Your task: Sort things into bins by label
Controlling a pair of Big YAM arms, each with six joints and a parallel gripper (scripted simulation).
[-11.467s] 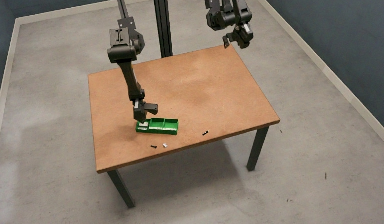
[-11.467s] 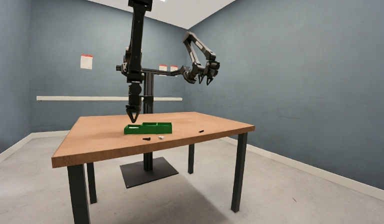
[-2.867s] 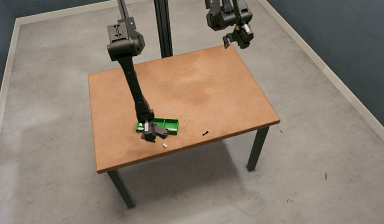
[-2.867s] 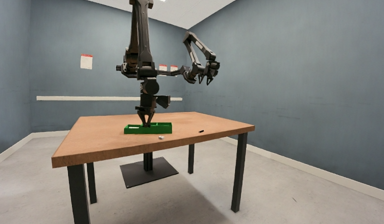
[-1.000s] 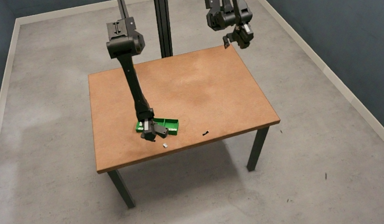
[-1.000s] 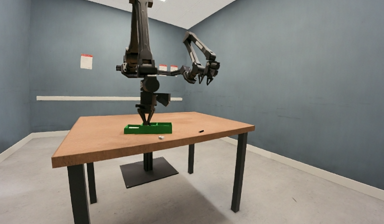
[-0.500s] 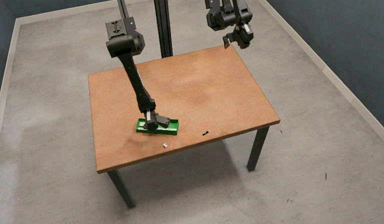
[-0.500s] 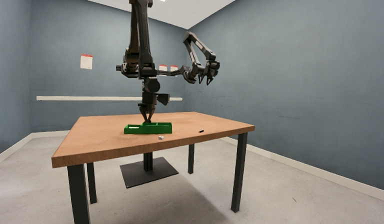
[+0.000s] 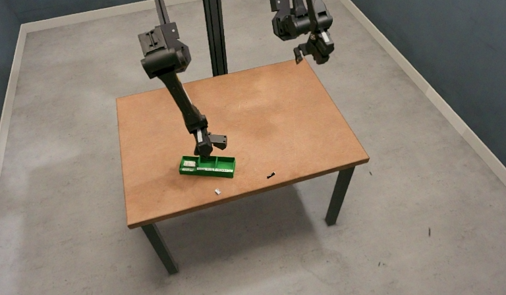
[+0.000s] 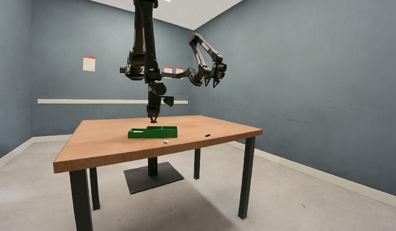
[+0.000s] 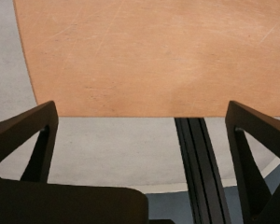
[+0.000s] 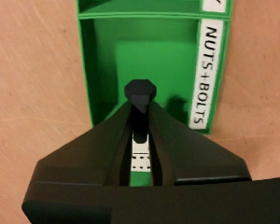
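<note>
The black bolt lies 10 mm to the left of my right hand. From my right hand the other things lie so: green two-compartment bin 60 mm below, 10 mm ahead.
</note>
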